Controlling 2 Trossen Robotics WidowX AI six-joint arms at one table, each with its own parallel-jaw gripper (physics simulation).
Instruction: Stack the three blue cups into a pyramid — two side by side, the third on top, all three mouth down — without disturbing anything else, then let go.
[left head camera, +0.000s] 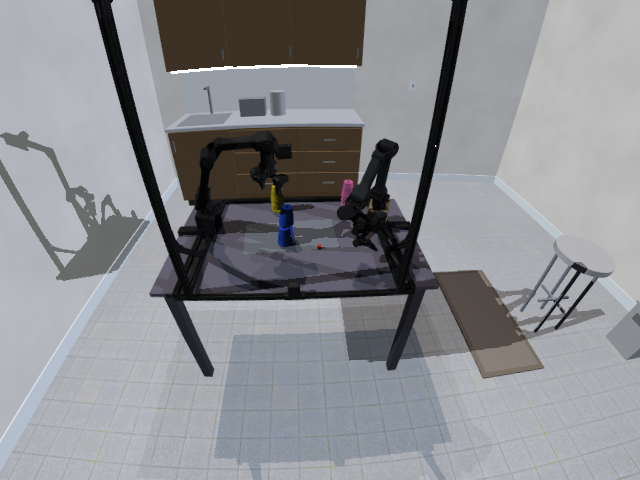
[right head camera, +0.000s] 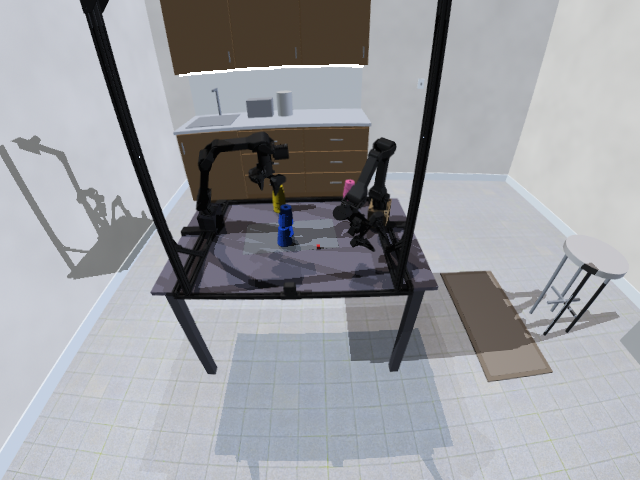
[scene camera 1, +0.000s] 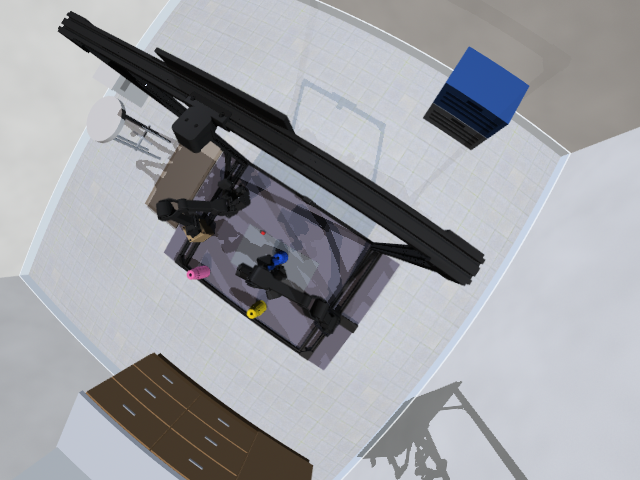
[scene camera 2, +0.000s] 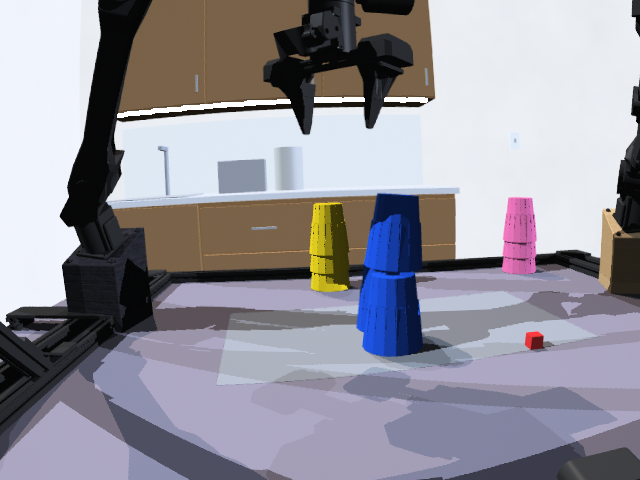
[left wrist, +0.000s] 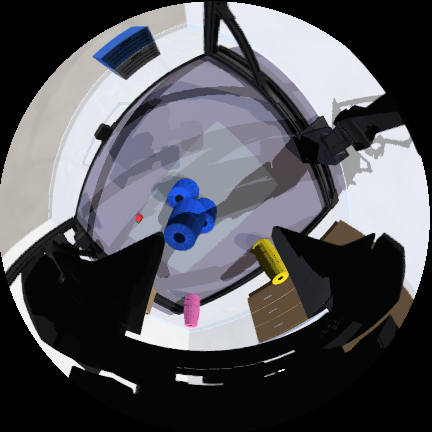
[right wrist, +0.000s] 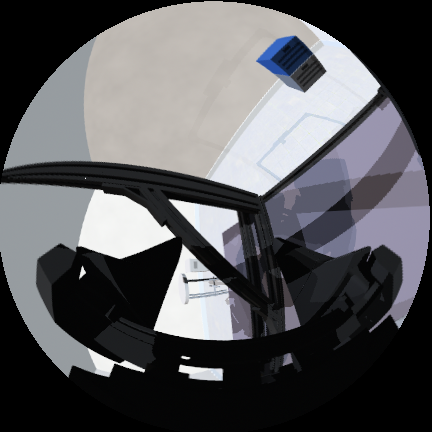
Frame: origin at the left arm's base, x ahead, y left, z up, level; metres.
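Seen in the pictures: left gripper, fingertip midpoint: (left head camera: 270, 192) (right head camera: 268, 192) (scene camera 2: 336, 131) (left wrist: 219, 234); right gripper, fingertip midpoint: (left head camera: 383, 244) (right head camera: 380, 244) (scene camera 1: 235, 178) (right wrist: 228, 242); left arm's base, link origin: (left head camera: 206, 209) (right head camera: 208, 210) (scene camera 2: 103, 245) (left wrist: 333, 143); right arm's base, link origin: (left head camera: 379, 205) (right head camera: 379, 204) (scene camera 1: 193, 230) (scene camera 2: 634, 222).
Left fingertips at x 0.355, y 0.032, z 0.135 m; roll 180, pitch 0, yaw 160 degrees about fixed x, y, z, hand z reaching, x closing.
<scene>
Pixels of each thing's top centre, then the offset from my left fingertips to it.
- top cup, top centre: (scene camera 2: 396, 193) (left wrist: 177, 235) (left head camera: 286, 207) (right head camera: 285, 207) 0.066 m ahead, 0.020 m left, 0.075 m down
- front lower cup, top centre: (scene camera 2: 394, 274) (left wrist: 176, 197) (left head camera: 284, 228) (right head camera: 283, 228) (scene camera 1: 278, 257) 0.068 m ahead, 0.020 m right, 0.166 m down
- rear lower cup, top centre: (scene camera 2: 384, 262) (left wrist: 200, 221) 0.045 m ahead, 0.049 m left, 0.166 m down
- yellow cup stack, top centre: (scene camera 2: 326, 203) (left wrist: 280, 276) (scene camera 1: 252, 313) (left head camera: 275, 185) (right head camera: 277, 186) 0.091 m back, 0.252 m left, 0.101 m down
- pink cup stack, top centre: (scene camera 2: 519, 197) (left wrist: 190, 325) (right head camera: 350, 181) (left head camera: 348, 181) (scene camera 1: 189, 275) 0.272 m ahead, 0.431 m left, 0.101 m down
- small red cube, top centre: (scene camera 2: 534, 334) (left head camera: 319, 245) 0.236 m ahead, 0.010 m right, 0.237 m down
Three blue cups form a pyramid, mouth down. The top cup (left head camera: 285, 214) (right head camera: 285, 214) (scene camera 2: 395, 237) (left wrist: 181, 232) rests across two lower cups. The front lower cup (left head camera: 284, 237) (right head camera: 284, 237) (scene camera 2: 392, 317) (left wrist: 185, 189) stands upright. The rear lower cup (scene camera 2: 361, 307) (left wrist: 207, 218) stands beside it, mostly hidden behind it in scene camera 2. My left gripper (left head camera: 271, 189) (right head camera: 269, 189) (scene camera 2: 338, 130) (left wrist: 219, 234) is open and empty, above the pyramid and apart from it. My right gripper (left head camera: 366, 246) (right head camera: 363, 246) (right wrist: 228, 242) is open and empty at the table's right side.
A yellow cup stack (left head camera: 277, 200) (scene camera 2: 329, 248) and a pink cup stack (scene camera 1: 198, 272) (scene camera 2: 519, 235) stand along the table's far edge. A small red cube (left head camera: 318, 246) (scene camera 2: 534, 340) lies right of the pyramid in scene camera 2. Black frame posts (left head camera: 136, 139) border the table.
</scene>
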